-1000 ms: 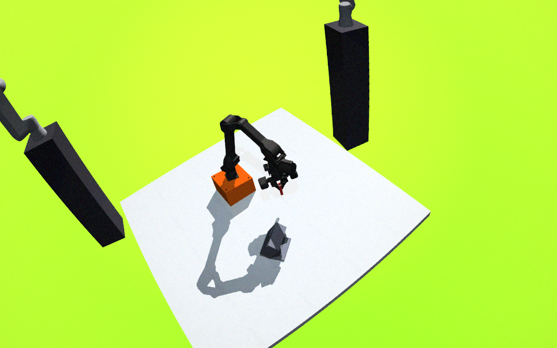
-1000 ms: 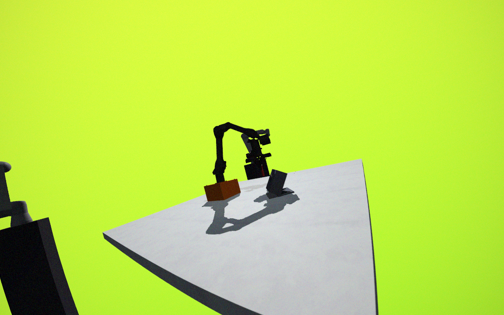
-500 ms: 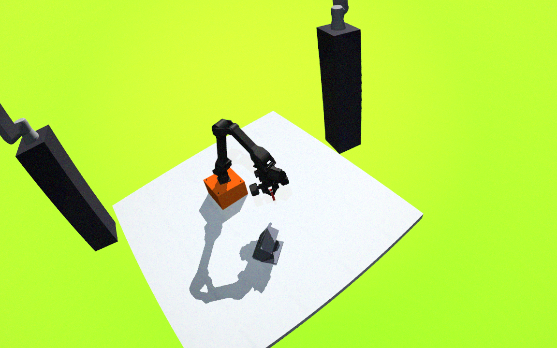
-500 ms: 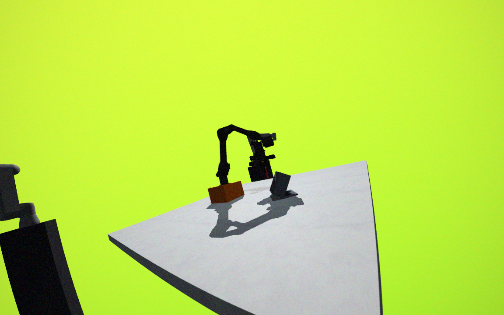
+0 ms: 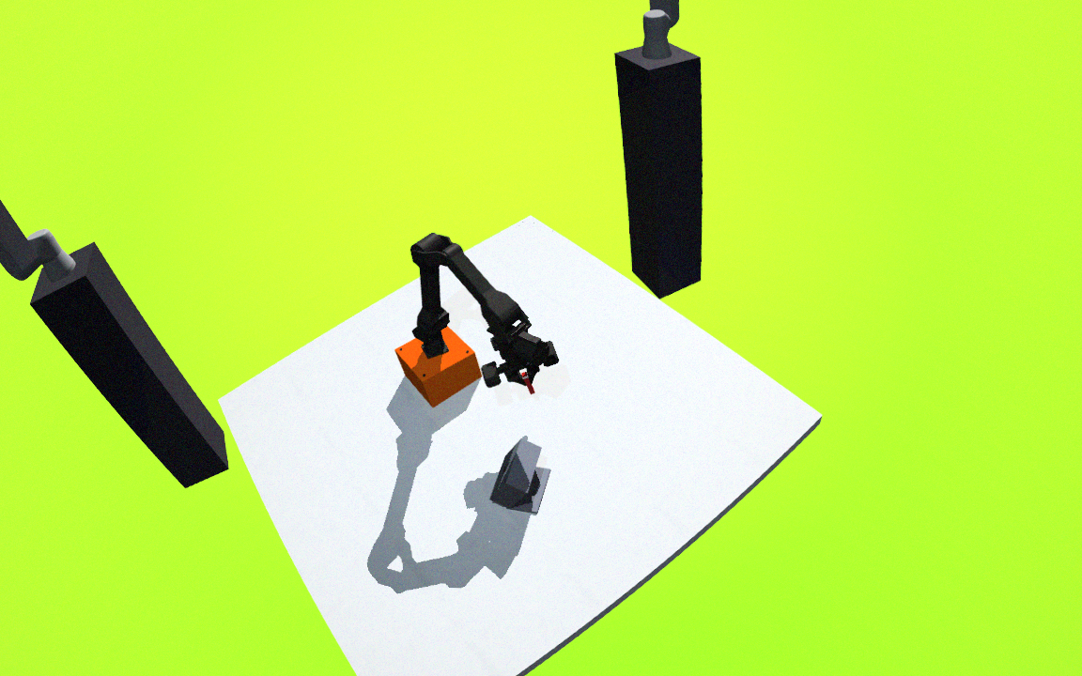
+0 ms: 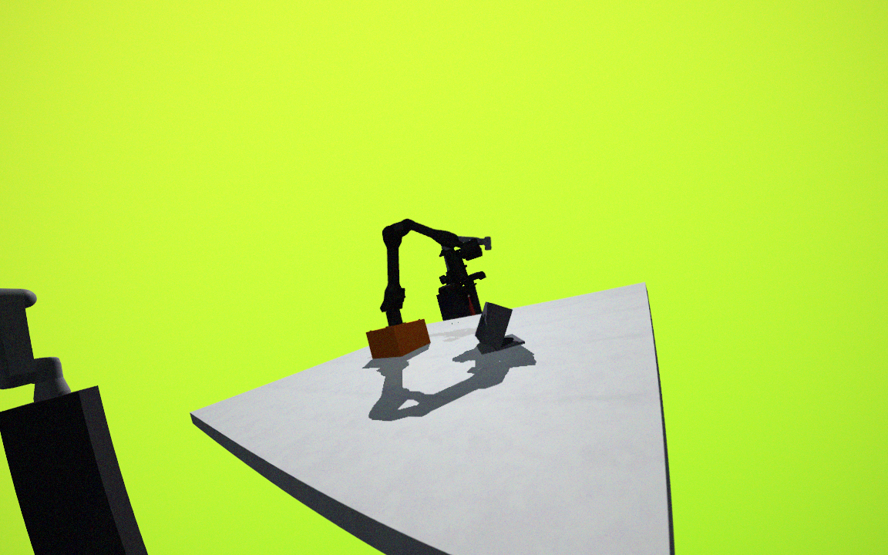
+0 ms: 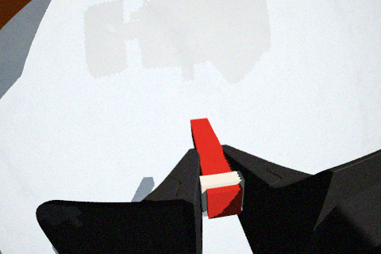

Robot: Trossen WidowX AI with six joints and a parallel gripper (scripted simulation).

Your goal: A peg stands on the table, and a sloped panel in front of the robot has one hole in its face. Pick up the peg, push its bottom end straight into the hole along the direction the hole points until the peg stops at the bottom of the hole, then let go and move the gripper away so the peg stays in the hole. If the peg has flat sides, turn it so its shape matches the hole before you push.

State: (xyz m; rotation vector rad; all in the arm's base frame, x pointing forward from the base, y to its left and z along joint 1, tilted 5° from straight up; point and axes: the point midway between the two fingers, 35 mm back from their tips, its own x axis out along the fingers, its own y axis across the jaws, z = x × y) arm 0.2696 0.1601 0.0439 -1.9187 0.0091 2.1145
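Now: the panel 200 mm ahead of my gripper tip, 140 mm to the right of it and 50 mm below it. Round my gripper tip: peg 20 mm above.
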